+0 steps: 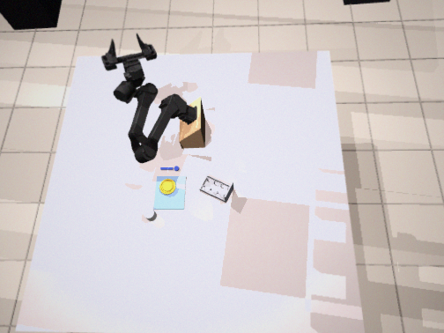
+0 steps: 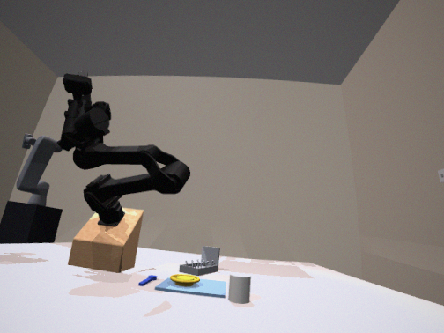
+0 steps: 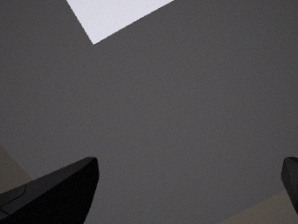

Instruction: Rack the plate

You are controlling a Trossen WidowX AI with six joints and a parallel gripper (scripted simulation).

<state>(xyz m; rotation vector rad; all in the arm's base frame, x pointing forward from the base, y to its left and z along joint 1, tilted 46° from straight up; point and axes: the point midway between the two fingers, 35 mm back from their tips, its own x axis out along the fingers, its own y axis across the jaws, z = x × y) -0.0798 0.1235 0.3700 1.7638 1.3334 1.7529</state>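
Right now my gripper tip is 500 mm above the yellow plate, 360 mm short of it and 50 mm to the right of it. From my gripper tip the other things lie so: blue spoon: 520 mm below, 270 mm ahead, 60 mm to the left; grey dish rack: 500 mm below, 380 mm ahead, 260 mm to the left; light blue mat: 520 mm below, 390 mm ahead, 60 mm to the left.
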